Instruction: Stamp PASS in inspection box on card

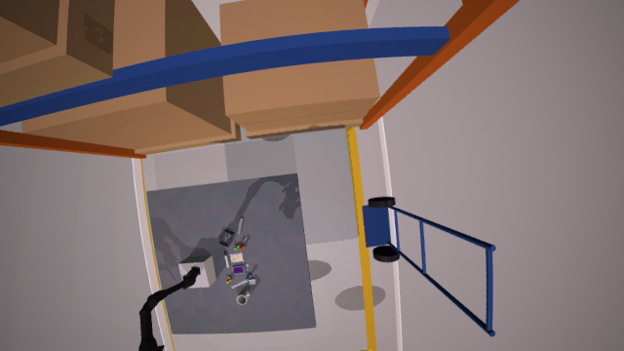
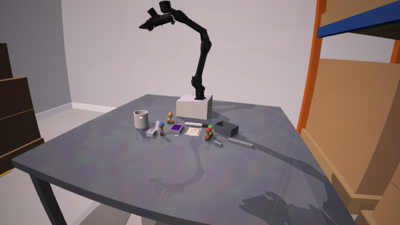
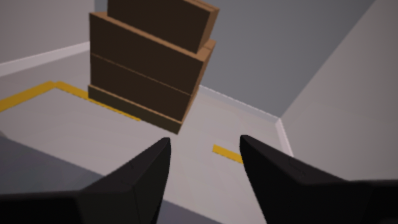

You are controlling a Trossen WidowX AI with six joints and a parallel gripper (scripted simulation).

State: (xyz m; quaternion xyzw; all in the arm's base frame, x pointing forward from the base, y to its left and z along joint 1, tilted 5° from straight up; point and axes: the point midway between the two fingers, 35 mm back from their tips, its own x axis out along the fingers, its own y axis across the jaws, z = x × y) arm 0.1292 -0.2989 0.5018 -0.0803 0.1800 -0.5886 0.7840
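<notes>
Right now the green-knobbed stamp is 14 cm ahead of my gripper tip, 53 cm to the left of it and 56 cm below it. Also, from my gripper tip: white mug: 19 cm ahead, 13 cm to the left, 55 cm below; blue-knobbed stamp: 23 cm ahead, 28 cm to the left, 56 cm below; orange-knobbed stamp: 7 cm ahead, 25 cm to the left, 56 cm below.
</notes>
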